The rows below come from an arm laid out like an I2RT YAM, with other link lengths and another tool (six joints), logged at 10 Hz.
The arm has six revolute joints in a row. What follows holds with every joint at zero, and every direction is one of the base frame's.
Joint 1 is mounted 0.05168 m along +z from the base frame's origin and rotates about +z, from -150 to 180 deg.
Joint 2 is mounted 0.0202 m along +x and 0.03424 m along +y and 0.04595 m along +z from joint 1 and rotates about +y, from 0 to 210 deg.
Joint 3 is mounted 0.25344 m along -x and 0.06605 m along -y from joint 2 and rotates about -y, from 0 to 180 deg.
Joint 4 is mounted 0.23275 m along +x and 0.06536 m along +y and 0.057 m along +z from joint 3 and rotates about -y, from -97 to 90 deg.
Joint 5 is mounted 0.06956 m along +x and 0.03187 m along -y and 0.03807 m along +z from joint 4 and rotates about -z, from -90 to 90 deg.
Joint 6 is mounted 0.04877 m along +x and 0.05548 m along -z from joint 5 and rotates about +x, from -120 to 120 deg.
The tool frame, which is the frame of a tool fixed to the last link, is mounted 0.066 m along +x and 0.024 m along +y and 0.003 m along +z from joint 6; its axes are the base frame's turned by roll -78.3, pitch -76.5 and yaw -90 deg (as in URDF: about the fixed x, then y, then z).
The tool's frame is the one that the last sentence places.
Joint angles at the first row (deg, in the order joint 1, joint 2, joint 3, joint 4, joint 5, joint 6):
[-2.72 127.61 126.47 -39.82 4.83 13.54]
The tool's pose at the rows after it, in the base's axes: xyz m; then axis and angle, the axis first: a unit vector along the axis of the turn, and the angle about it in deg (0 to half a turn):
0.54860, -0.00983, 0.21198, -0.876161, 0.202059, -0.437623, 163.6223
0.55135, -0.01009, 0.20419, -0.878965, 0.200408, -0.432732, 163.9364
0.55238, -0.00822, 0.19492, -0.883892, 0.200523, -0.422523, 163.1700
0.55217, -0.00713, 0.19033, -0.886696, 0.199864, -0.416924, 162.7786
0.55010, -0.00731, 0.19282, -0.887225, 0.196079, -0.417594, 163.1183
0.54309, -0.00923, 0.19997, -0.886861, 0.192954, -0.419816, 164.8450
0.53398, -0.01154, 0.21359, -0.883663, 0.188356, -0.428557, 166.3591
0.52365, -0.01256, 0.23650, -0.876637, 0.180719, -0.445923, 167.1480
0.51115, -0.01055, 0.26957, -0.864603, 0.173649, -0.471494, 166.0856
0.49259, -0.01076, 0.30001, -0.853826, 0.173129, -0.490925, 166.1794
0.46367, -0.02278, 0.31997, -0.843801, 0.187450, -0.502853, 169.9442
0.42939, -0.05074, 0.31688, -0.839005, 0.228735, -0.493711, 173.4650
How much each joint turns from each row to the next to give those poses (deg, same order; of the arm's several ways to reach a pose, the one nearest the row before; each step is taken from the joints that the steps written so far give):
[0.00 1.41 0.01 1.14 -0.79 -0.62]
[0.00 1.06 0.26 0.18 0.09 -0.35]
[-0.01 0.88 -0.18 -0.08 -0.96 0.17]
[0.01 0.26 -0.35 -0.01 -0.53 0.00]
[0.00 -0.61 -0.44 -0.08 0.17 -0.52]
[0.08 -2.02 -1.57 -0.35 1.58 -0.88]
[0.00 -2.98 -2.02 0.00 1.41 -0.96]
[0.00 -3.61 -1.33 -0.09 0.79 -0.97]
[0.00 -4.13 -0.27 -0.44 -0.70 -0.10]
[0.00 -4.65 -0.78 -1.40 0.52 0.10]
[-0.70 -6.67 -4.73 -0.88 3.78 -0.45]
[-3.33 -7.12 -8.60 -0.35 2.28 0.97]

